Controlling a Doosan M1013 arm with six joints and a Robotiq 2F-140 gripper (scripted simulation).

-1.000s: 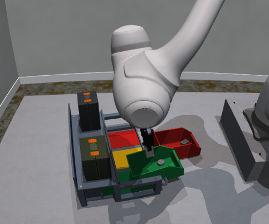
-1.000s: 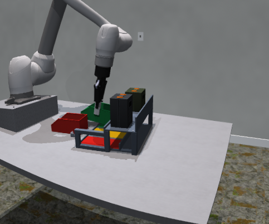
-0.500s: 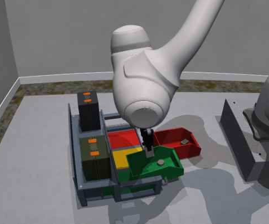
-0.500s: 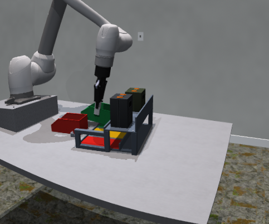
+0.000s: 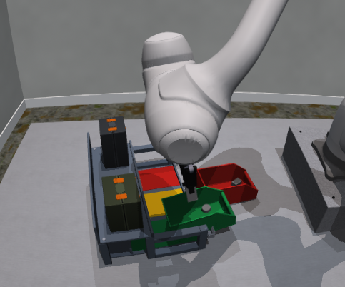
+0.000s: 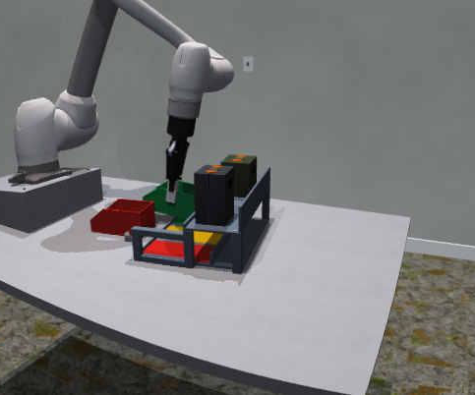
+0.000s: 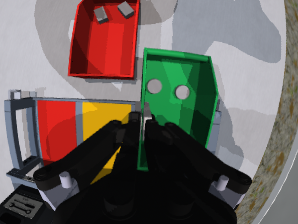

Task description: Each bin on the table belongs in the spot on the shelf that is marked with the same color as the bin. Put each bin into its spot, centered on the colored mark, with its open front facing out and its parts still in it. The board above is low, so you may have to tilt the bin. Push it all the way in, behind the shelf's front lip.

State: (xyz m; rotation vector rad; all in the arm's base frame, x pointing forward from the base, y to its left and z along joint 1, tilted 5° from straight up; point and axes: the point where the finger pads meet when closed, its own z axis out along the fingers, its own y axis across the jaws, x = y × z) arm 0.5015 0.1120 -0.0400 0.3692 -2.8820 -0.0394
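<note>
My hand is 4 cm to the right of the green bin, 4 cm above it and 2 cm past it. The rest, counted from my hand: red bin 12 cm behind, 10 cm to the right, 7 cm below.
</note>
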